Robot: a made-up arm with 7 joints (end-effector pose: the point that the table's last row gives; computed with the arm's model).
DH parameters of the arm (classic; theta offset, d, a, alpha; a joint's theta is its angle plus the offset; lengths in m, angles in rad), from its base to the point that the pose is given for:
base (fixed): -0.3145 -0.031 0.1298 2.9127
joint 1: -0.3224 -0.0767 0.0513 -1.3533
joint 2: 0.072 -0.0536 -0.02 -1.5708
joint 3: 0 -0.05 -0.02 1.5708
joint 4: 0 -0.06 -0.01 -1.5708
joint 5: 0 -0.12 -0.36 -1.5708
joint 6: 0 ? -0.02 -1.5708
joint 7: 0 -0.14 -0.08 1.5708
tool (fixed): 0 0.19 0 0
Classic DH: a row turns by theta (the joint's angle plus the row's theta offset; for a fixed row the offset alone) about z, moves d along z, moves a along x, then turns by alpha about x.
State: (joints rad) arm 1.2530 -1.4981 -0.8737 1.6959 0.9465 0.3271 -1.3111
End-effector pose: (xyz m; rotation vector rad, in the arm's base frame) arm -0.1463 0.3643 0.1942 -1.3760 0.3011 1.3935
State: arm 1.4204 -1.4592 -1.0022 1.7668 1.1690 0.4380 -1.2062
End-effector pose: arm -0.0630 0.3659 0.2453 -1.2158 0.6097 1.4285
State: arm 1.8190 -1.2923 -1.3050 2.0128 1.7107 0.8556 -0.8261
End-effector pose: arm 0.1977 0.3139 0.2613 -0.6064 1.5567 1.4871
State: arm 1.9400 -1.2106 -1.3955 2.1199 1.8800 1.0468 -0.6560
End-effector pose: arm 0.2567 0.2752 0.2202 -0.3140 1.9081 1.5485
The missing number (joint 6, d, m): 0.1
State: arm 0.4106 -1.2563 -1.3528 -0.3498 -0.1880 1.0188 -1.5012
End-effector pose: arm 0.5191 0.2281 0.0553 0.0861 1.2991 -0.1889
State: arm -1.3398 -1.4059 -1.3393 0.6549 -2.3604 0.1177 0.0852
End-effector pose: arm 0.4153 0.2370 -0.2307 -1.4039 0.1901 -2.2143
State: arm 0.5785 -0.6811 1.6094 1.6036 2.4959 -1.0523 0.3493
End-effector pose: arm 0.6375 -0.2014 -0.0634 0.6707 -2.9821 0.4896
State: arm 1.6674 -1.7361 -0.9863 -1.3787 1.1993 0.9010 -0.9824
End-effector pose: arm -0.0593 -0.2896 0.2551 1.5400 -0.5223 -0.5205
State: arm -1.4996 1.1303 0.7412 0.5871 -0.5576 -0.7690 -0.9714
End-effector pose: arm -0.2692 0.1145 -0.6207 0.4783 -2.1097 -0.7548
